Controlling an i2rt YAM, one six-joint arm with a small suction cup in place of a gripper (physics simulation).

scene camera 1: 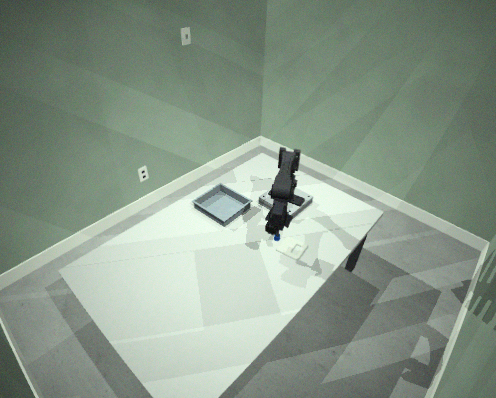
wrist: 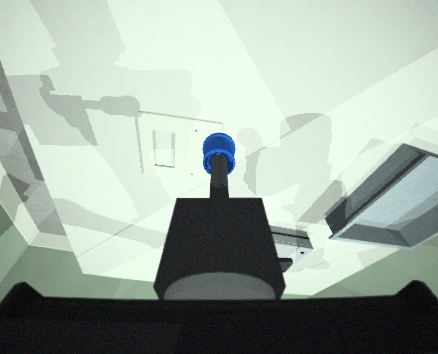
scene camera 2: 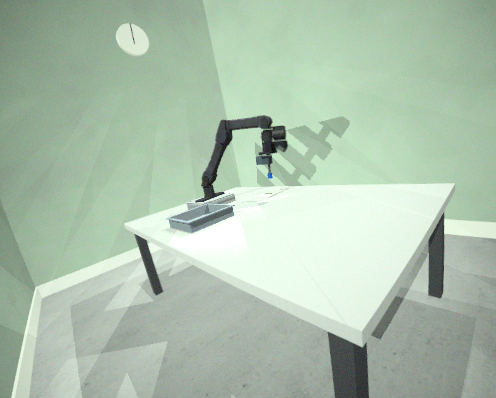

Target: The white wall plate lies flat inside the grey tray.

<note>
The suction cup [wrist: 218,141] holds nothing. The cup hangs 15 cm from the middle of a white wall plate [wrist: 189,156], above it. A grey tray [scene camera 1: 222,204] rests on the table.
The grey tray also shows in the wrist view [wrist: 386,210] and in scene camera 2 [scene camera 2: 198,218].
</note>
